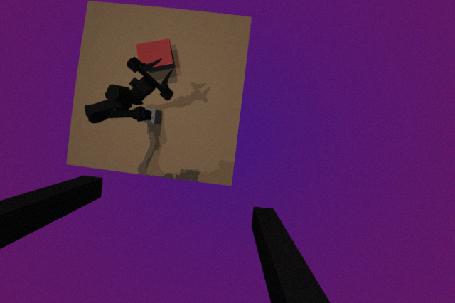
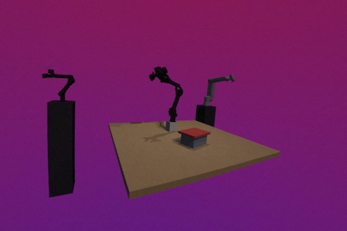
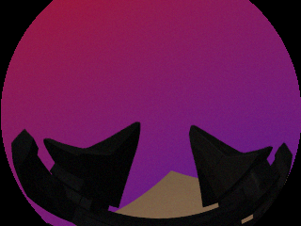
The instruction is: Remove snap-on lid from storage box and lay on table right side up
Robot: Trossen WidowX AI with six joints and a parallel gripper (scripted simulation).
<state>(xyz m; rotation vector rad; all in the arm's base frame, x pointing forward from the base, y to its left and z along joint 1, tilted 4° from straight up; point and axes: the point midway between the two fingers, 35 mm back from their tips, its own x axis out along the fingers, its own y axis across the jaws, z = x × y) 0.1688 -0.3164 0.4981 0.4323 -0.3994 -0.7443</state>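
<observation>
Now: gripper tip 26 cm short of the red lid, 32 cm to the right of it and 53 cm above it. From my gripper tip the other things lie so: blue-grey storage box 26 cm ahead, 32 cm to the left, 58 cm below.
</observation>
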